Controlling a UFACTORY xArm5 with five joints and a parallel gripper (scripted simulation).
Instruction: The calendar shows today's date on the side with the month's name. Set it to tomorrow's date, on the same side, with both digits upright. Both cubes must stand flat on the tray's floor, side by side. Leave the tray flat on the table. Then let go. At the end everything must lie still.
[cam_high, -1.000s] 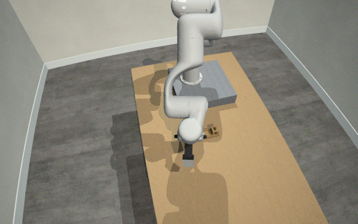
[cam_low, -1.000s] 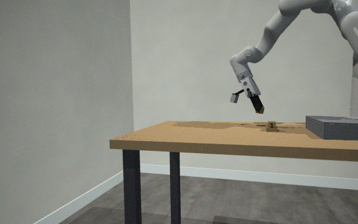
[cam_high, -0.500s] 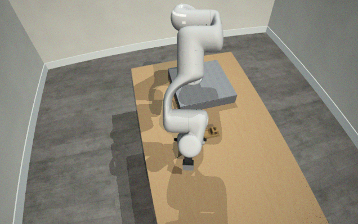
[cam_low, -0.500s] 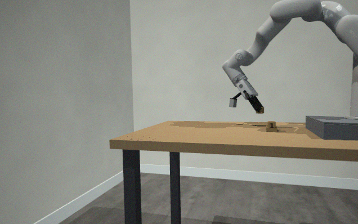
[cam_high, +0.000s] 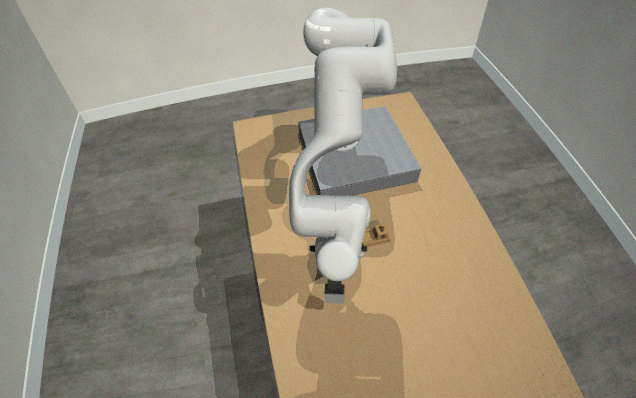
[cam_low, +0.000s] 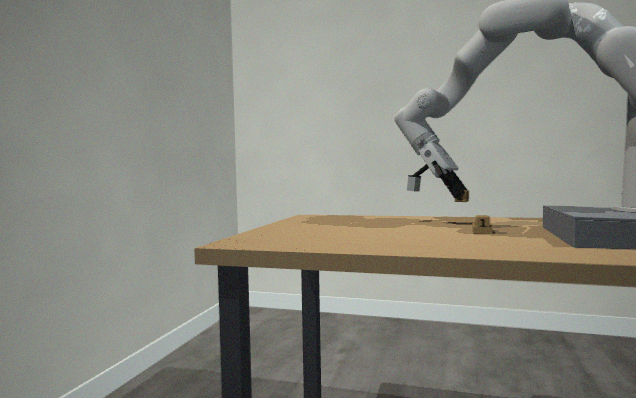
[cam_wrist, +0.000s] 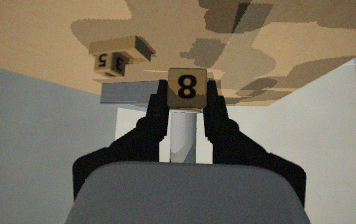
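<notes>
My gripper is now 50 mm past the wooden tray, 120 mm to the right of it and 90 mm above it. From my hand the other things lie so: wooden cube: 10 mm behind, 20 mm below.
</notes>
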